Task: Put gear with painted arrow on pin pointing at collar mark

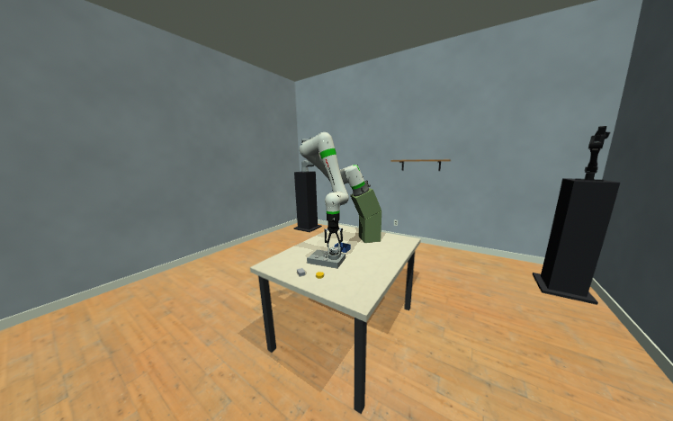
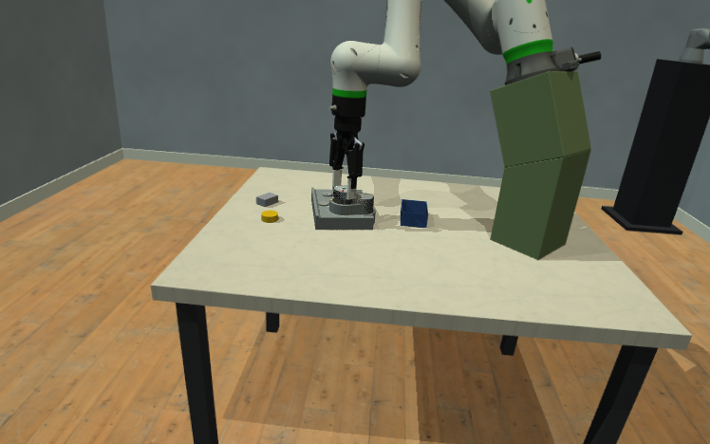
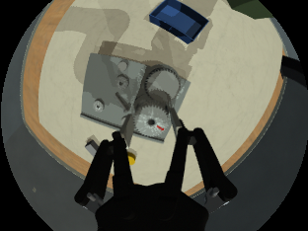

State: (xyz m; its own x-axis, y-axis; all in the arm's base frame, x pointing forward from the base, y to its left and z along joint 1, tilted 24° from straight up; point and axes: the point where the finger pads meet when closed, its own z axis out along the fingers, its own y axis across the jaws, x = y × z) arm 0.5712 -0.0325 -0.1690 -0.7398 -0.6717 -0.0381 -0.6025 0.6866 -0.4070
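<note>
Now: the grey gear 20 mm below my hand. From my hand the other things lie so: blue bin 220 mm behind, 60 mm to the right, 100 mm below; yellow disc 220 mm ahead, 30 mm to the left, 110 mm below; thin pin 30 mm ahead, 60 mm to the right, 70 mm below.
</note>
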